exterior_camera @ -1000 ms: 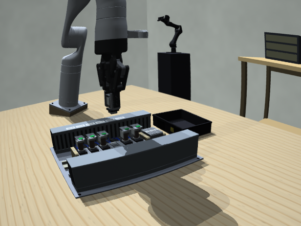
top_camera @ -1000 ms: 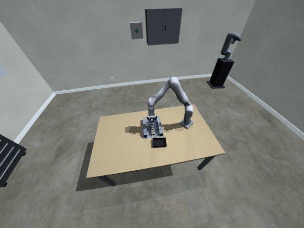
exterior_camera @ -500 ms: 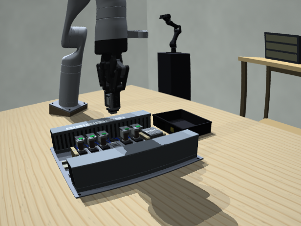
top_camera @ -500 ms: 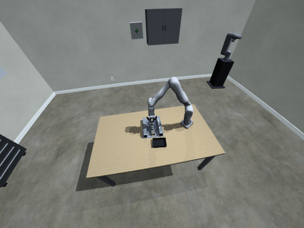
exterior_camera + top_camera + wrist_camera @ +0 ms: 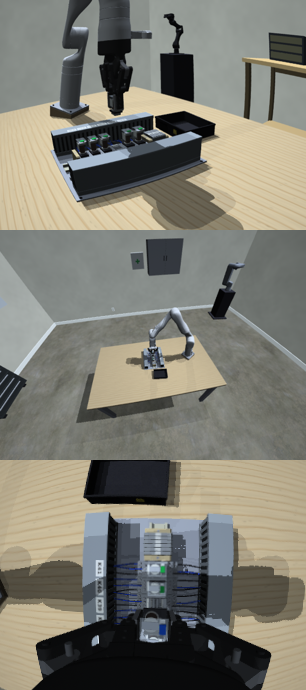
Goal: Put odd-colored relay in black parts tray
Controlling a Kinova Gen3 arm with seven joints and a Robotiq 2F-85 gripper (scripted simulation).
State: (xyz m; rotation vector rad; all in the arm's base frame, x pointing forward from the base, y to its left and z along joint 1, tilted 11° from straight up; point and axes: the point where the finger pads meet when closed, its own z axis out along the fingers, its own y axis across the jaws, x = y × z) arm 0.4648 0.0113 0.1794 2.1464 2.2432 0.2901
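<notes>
The black parts tray lies 8 cm behind my hand, 24 cm to the left of it and 12 cm below it. Also, from my hand: relay: 1 cm below.
</notes>
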